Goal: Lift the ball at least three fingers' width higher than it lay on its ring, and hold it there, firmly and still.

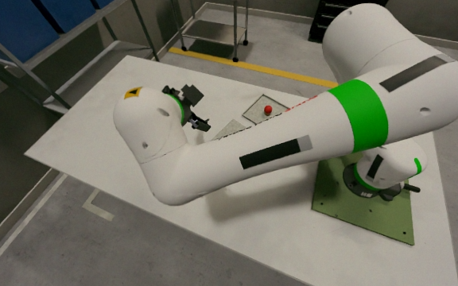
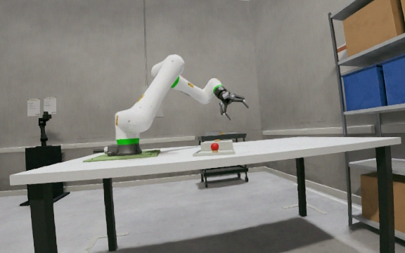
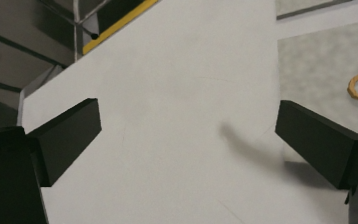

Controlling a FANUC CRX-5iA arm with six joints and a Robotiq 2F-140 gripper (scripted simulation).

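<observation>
My gripper is now 260 mm to the left of the red ball, 250 mm past it and 200 mm above it.
</observation>
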